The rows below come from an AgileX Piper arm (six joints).
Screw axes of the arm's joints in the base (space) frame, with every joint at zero. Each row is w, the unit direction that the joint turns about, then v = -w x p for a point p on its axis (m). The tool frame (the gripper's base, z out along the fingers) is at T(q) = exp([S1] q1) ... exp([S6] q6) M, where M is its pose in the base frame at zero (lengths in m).
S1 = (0, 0, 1, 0, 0, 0)
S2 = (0, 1, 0, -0.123, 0, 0)
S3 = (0, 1, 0, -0.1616, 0, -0.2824)
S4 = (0.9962, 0, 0.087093, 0, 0.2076, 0)
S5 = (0, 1, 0, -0.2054, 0, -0.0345)
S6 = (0.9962, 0, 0.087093, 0, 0.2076, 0)
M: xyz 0.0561 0 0.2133 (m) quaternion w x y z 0.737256 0 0.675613 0
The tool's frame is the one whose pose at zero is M.
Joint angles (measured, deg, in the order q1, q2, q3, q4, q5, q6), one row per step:
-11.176, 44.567, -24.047, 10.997, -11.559, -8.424
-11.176, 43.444, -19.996, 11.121, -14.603, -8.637
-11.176, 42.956, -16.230, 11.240, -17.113, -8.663
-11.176, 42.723, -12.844, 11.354, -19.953, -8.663
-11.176, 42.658, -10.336, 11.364, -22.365, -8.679
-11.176, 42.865, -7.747, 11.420, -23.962, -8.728
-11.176, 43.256, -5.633, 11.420, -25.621, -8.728
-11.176, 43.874, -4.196, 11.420, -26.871, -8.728
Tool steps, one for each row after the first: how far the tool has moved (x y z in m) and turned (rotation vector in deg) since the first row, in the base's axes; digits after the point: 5 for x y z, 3 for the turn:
-0.00714, 0.00045, -0.01594, -0.269, 0.002, -0.579
-0.01296, 0.00079, -0.03266, -0.195, 0.821, -1.073
-0.01838, 0.00095, -0.04712, -0.236, 1.205, -1.629
-0.02261, 0.00106, -0.05744, -0.430, 1.323, -2.060
-0.02700, 0.00142, -0.06995, -0.358, 2.565, -2.353
-0.03061, 0.00165, -0.07995, -0.367, 3.461, -2.630
-0.03277, 0.00172, -0.08723, -0.354, 4.303, -2.833

